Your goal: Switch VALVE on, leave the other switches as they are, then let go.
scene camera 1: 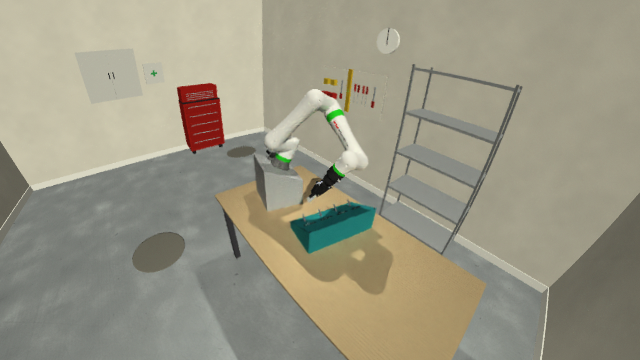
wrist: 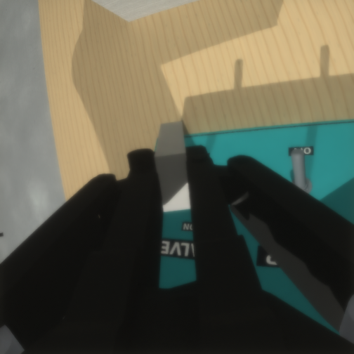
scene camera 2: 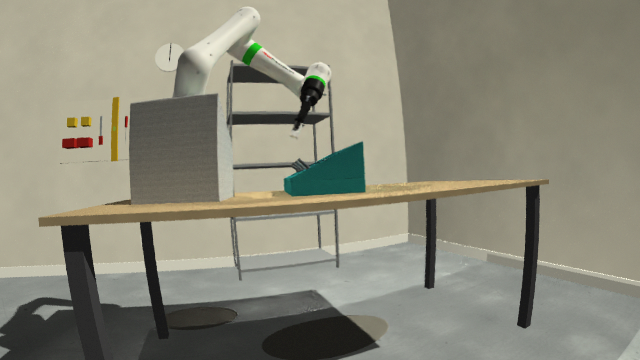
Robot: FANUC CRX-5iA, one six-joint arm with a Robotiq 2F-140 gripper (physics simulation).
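Seen in the pictures: gripper, fingertip midpoint: (scene camera 1: 308,200) (scene camera 2: 293,137); arm's base at its link origin: (scene camera 1: 279,165) (scene camera 2: 181,129).
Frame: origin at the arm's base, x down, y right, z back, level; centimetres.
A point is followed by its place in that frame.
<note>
The teal switch box (scene camera 1: 342,231) {z -67.2, x 17.5, y 0.2 cm} (scene camera 2: 336,176) {z -52.0, x 20.2, y 21.0 cm} (wrist: 240,145) stands on the table, with several thin grey levers on its sloping face. In the wrist view the VALVE label (wrist: 176,248) shows upside down between the dark finger links, with a small ON label (wrist: 188,226) above it. The VALVE lever is hidden behind the gripper there. A neighbouring grey lever (wrist: 299,167) shows to the right, its tip over a partly covered label. My gripper (scene camera 1: 310,198) {z -42.0, x 4.9, y 7.1 cm} (scene camera 2: 294,135) {z -42.0, x 4.9, y 7.1 cm} (wrist: 173,142) is shut and empty. It hangs above the box's robot-facing side, apart from the levers in scene camera 2.
The grey robot pedestal (scene camera 1: 279,187) {z -15.6, x 7.2, y 11.1 cm} (scene camera 2: 175,150) {z 0.9, x 9.7, y 17.2 cm} stands behind the box on the wooden table (scene camera 1: 410,290) {z -119.2, x 26.1, y -0.9 cm} (scene camera 2: 450,187) {z -90.6, x 26.1, y 37.5 cm} (wrist: 125,60). A metal shelf rack (scene camera 1: 398,145) stands by the wall. A red tool cabinet (scene camera 1: 202,120) stands at the far left.
</note>
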